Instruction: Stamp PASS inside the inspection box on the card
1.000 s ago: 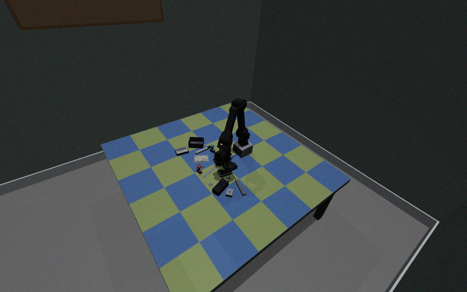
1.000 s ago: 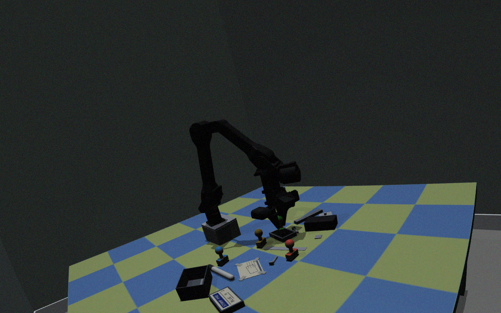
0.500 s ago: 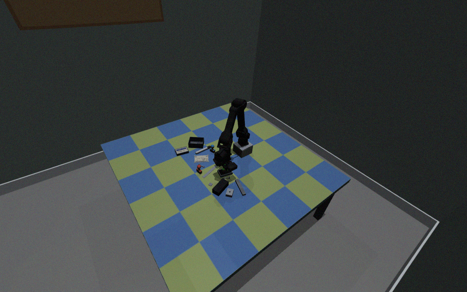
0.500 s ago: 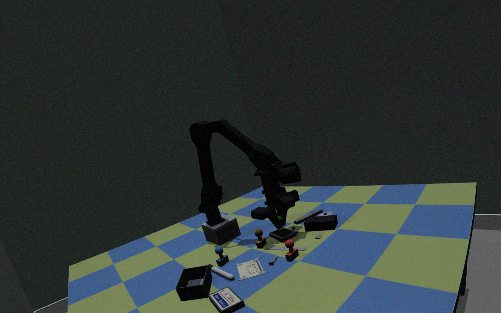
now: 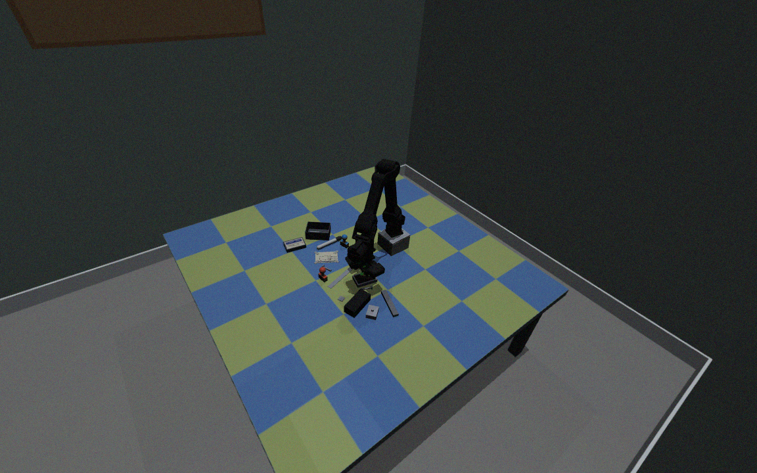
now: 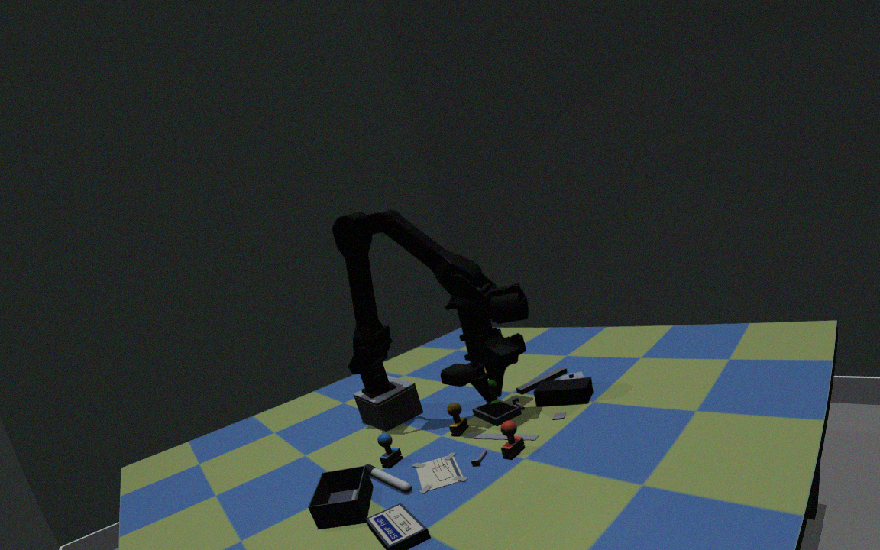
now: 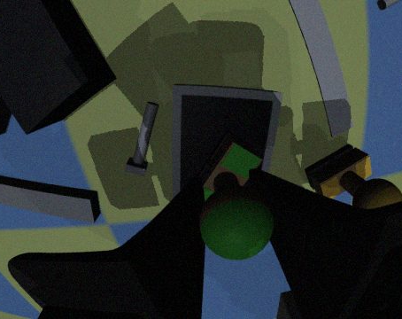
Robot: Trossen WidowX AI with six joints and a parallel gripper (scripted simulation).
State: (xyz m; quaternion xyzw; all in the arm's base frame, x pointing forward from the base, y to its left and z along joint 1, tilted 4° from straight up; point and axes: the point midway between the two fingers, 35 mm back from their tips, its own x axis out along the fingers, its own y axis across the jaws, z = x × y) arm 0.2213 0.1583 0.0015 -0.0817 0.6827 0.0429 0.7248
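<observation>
Right now my gripper tip is right at the green-knobbed stamp. Round my gripper tip: yellow-knobbed stamp: 1 cm behind, 9 cm to the right, 2 cm below; then dark ink pad: 3 cm below; then grey ruler: 9 cm ahead, 6 cm to the right, 4 cm below.
</observation>
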